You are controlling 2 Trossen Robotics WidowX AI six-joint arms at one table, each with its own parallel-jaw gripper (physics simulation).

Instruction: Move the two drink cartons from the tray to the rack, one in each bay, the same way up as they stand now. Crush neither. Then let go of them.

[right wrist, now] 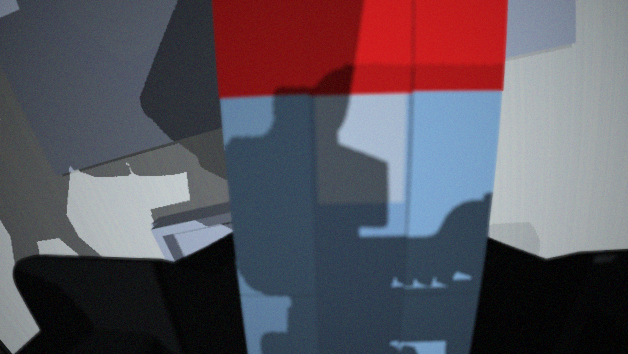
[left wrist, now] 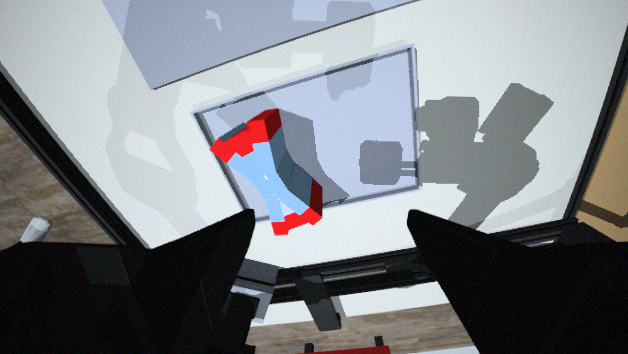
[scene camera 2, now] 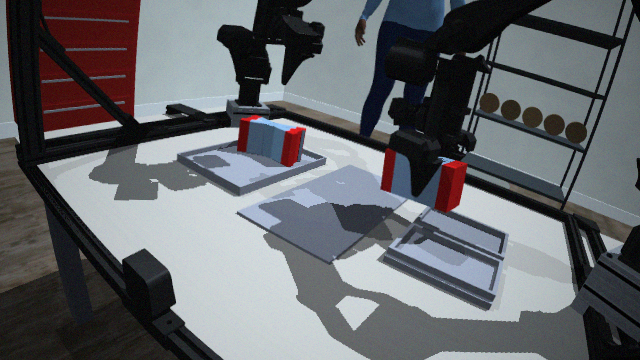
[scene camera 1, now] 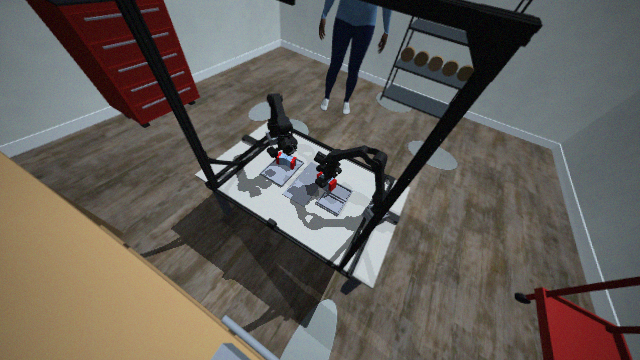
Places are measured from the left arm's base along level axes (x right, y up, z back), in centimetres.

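Where they show: left gripper, fingertip midpoint: (left wrist: 331,216) (scene camera 2: 262,84) (scene camera 1: 281,154); right gripper, fingertip midpoint: (scene camera 2: 423,192) (scene camera 1: 326,184); left arm's base at its link origin: (left wrist: 239,304) (scene camera 2: 247,103) (scene camera 1: 274,134).
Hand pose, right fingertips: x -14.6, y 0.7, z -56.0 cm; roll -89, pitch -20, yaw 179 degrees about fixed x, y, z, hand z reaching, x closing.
Observation:
Things, the pixels of their top centre, and the offset from my right fingertips.
- blue drink carton with red ends, top centre: (left wrist: 270,186) (scene camera 2: 273,123) (scene camera 1: 286,157) dx +15.5, dy +1.2, dz +29.5 cm
- tray at its top centre: (left wrist: 313,153) (scene camera 2: 255,155) (scene camera 1: 282,167) dx +19.2, dy -4.6, dz +26.8 cm
- second carton at its top centre: (right wrist: 366,346) (scene camera 2: 430,152) (scene camera 1: 327,176) dx +0.3, dy +6.5, dz +0.7 cm
- two-bay rack at its top centre: (scene camera 2: 458,239) (scene camera 1: 335,195) dx -2.6, dy -4.2, dz -7.8 cm
A blue drink carton with red ends (scene camera 1: 286,159) (scene camera 2: 267,140) (left wrist: 272,175) stands in the tray (scene camera 1: 271,179) (scene camera 2: 285,176) (left wrist: 385,115), narrower at its middle. My left gripper (scene camera 2: 271,81) (left wrist: 331,216) is open and empty above it. My right gripper (scene camera 1: 325,179) (scene camera 2: 422,175) (right wrist: 343,218) is shut on the second carton (scene camera 2: 450,187) (right wrist: 360,165), with a finger against each side. It holds this carton upright, raised above the table by the far left corner of the two-bay rack (scene camera 1: 328,208) (scene camera 2: 445,280). The far fingertip is hidden in scene camera 2. Both rack bays hold no carton.
A flat grey plate (scene camera 2: 300,220) (left wrist: 250,30) lies between the tray and the rack. A black frame (scene camera 2: 85,240) edges the table, with a black block (scene camera 2: 149,282) on its near side. A person (scene camera 1: 350,50) stands behind the table.

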